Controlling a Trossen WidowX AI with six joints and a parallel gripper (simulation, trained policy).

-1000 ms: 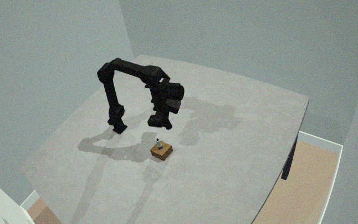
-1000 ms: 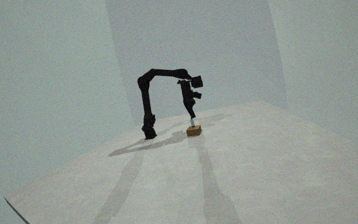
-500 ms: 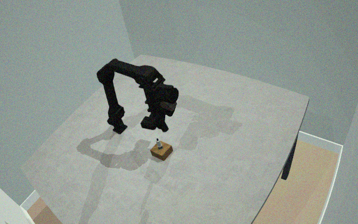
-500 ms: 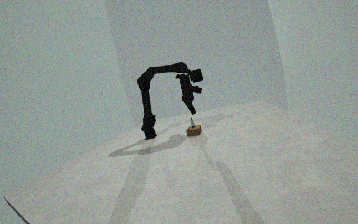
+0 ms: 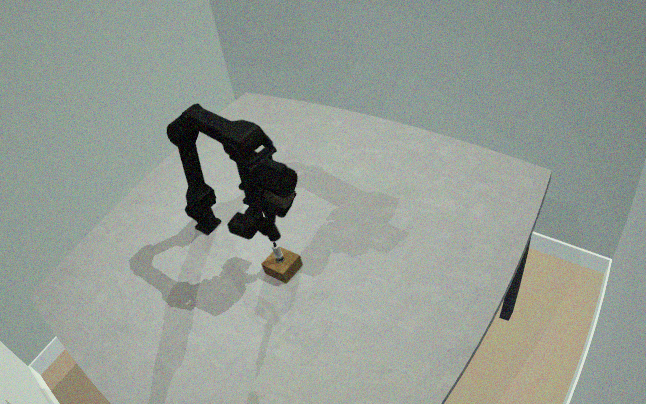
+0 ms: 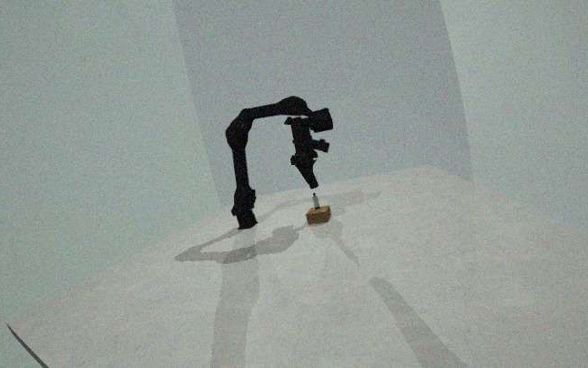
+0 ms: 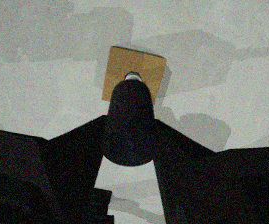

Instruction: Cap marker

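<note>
My gripper tip is now 11 cm above the tan holder block and 1 cm short of it. The rest, counted from my gripper tip: black marker cap: 1 cm ahead, 1 cm above.
</note>
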